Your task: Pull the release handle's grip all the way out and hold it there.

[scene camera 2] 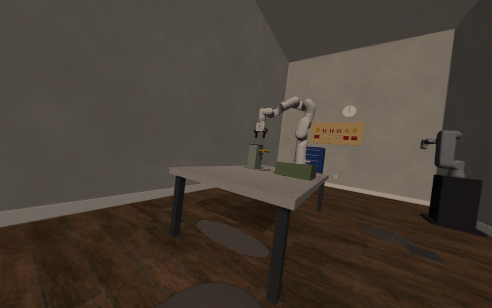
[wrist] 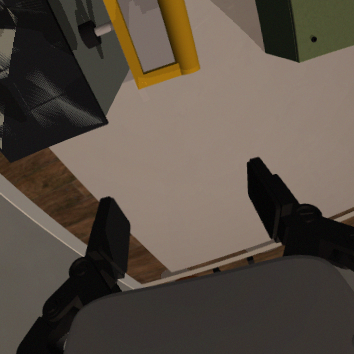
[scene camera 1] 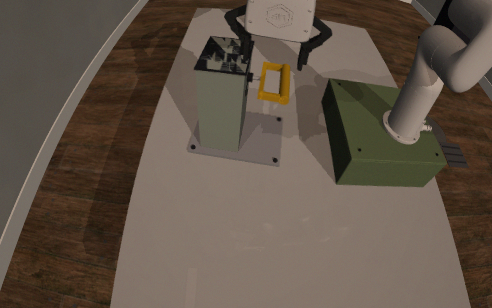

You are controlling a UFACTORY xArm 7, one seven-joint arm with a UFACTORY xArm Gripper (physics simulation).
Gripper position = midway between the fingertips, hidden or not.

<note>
In view: my gripper (wrist: 182, 193) and a grey base plate (scene camera 1: 260, 143).
</note>
